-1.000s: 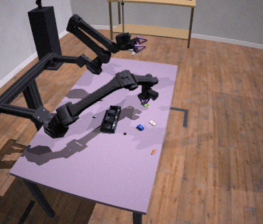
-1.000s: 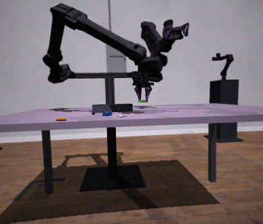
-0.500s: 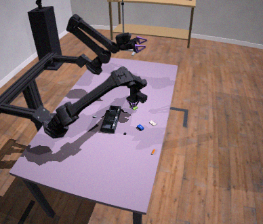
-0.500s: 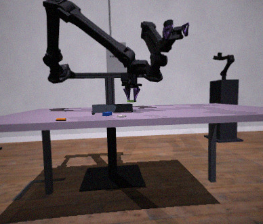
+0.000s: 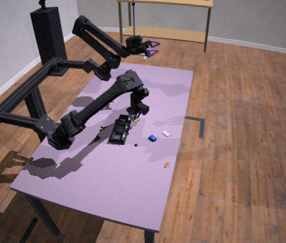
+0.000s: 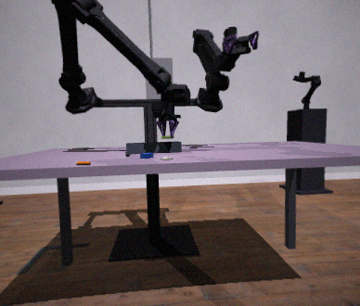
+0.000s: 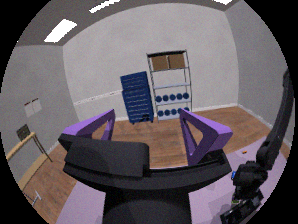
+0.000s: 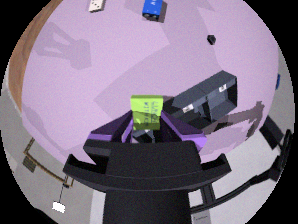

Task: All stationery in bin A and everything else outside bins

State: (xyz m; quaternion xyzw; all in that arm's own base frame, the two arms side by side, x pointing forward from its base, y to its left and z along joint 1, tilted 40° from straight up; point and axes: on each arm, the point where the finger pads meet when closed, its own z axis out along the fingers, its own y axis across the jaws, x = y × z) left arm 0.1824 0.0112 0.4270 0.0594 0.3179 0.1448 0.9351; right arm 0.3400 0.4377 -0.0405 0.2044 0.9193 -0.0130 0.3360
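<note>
The dark bin is 8 cm behind my right hand, 6 cm to the right of it and 6 cm below it. From my right hand the other things lie so: black item (17 cm to the right, 7 cm below, 4 cm ahead); green item (1 cm below); blue item (13 cm ahead, 9 cm to the right, 7 cm below).
</note>
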